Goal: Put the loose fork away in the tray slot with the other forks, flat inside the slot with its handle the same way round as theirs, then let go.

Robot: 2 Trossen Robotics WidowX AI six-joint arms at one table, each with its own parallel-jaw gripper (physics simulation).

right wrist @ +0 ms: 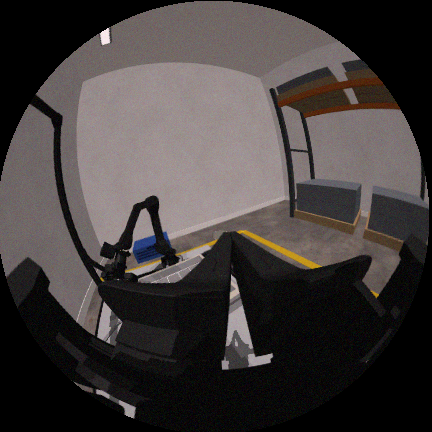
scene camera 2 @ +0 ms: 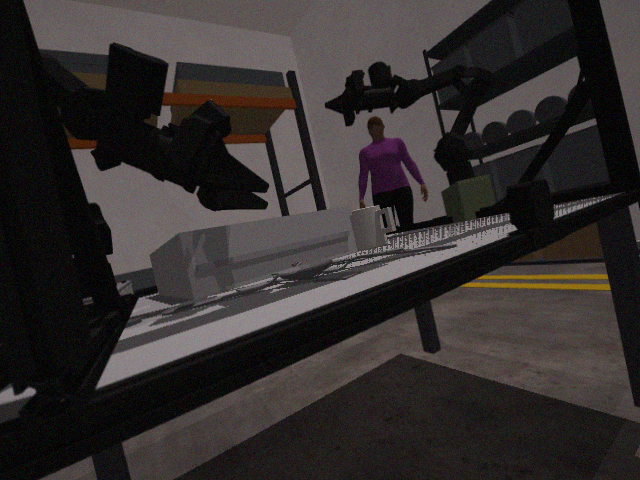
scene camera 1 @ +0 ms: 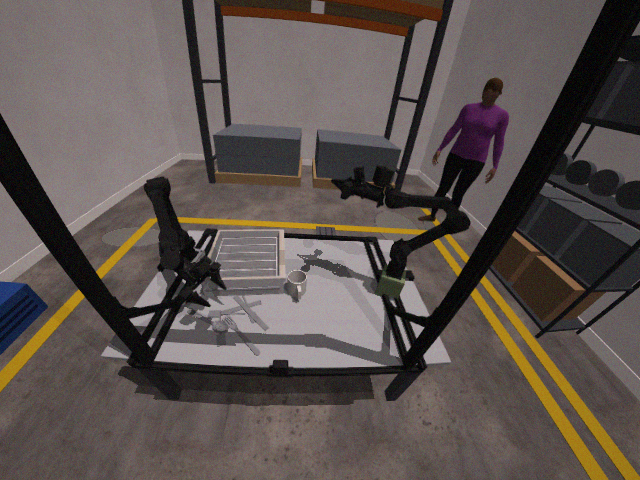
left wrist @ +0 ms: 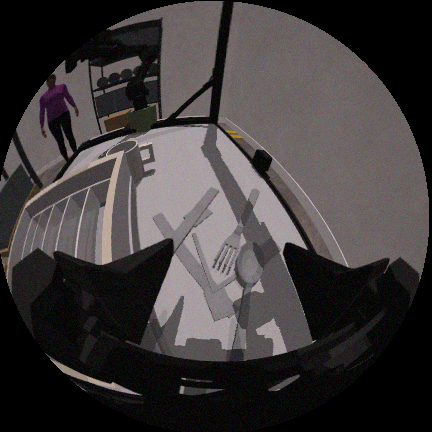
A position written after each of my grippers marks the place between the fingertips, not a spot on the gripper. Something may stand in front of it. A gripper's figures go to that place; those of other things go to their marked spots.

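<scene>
Cutlery tray (scene camera 1: 257,257), 1110 mm from the lens. My right gripper (scene camera 1: 331,180), 920 mm from the lens. My left gripper (scene camera 1: 218,297), 870 mm from the lens.
</scene>
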